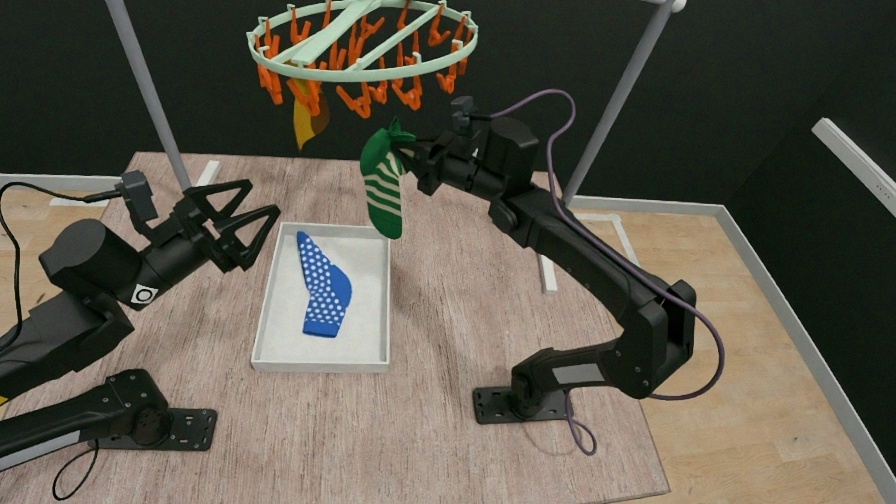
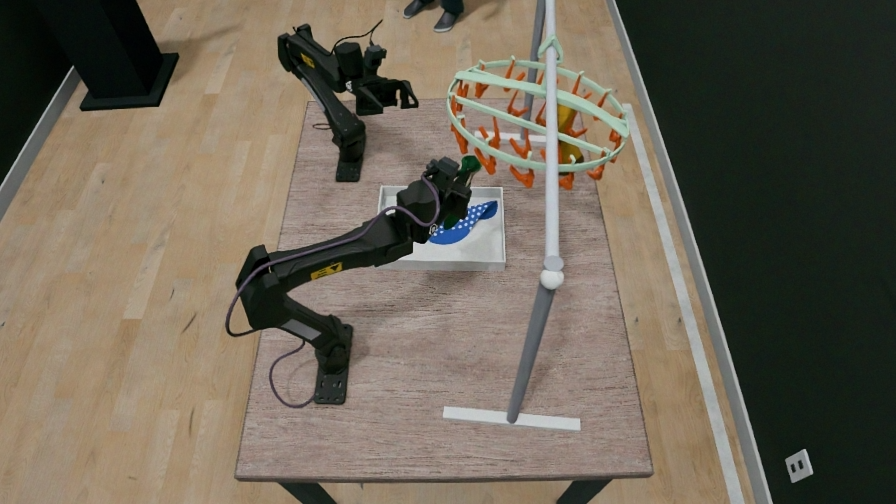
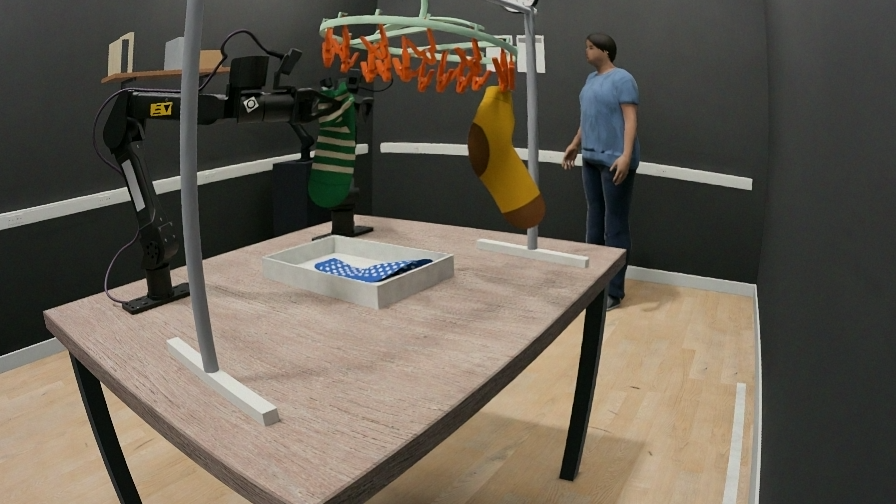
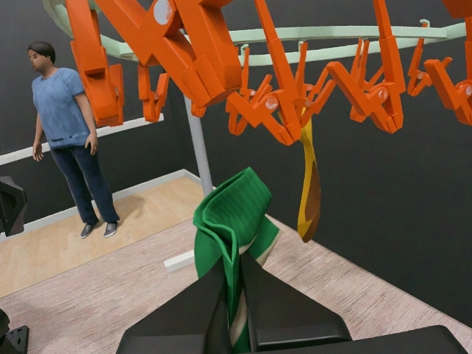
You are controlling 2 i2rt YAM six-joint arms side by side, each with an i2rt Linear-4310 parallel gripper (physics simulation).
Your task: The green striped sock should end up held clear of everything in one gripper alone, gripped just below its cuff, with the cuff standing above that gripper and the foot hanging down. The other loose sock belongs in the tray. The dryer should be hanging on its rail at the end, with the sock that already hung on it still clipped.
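Observation:
The green striped sock (image 1: 383,191) (image 3: 334,153) (image 4: 240,205) hangs from my right gripper (image 1: 402,150) (image 4: 236,260), which is shut on it below the cuff. The folded cuff stands above the fingers; the foot hangs down in the air, above table and tray height. My left gripper (image 1: 263,196) (image 2: 401,99) is open and empty, apart from the sock. The blue dotted sock (image 1: 322,291) (image 2: 452,233) (image 3: 366,270) lies in the white tray (image 1: 319,366) (image 2: 457,265) (image 3: 413,288). The dryer (image 1: 350,75) (image 2: 485,80) (image 3: 432,25) hangs on its rail (image 2: 551,213), with the yellow sock (image 1: 304,125) (image 3: 494,150) (image 4: 309,200) clipped.
Orange clips (image 1: 358,103) (image 3: 441,78) (image 4: 272,107) hang around the dryer ring, close above the green cuff and apart from it. Grey posts (image 1: 147,87) (image 2: 532,344) (image 3: 194,188) carry the rail on white feet. A person (image 3: 609,125) (image 4: 62,120) stands beyond the table.

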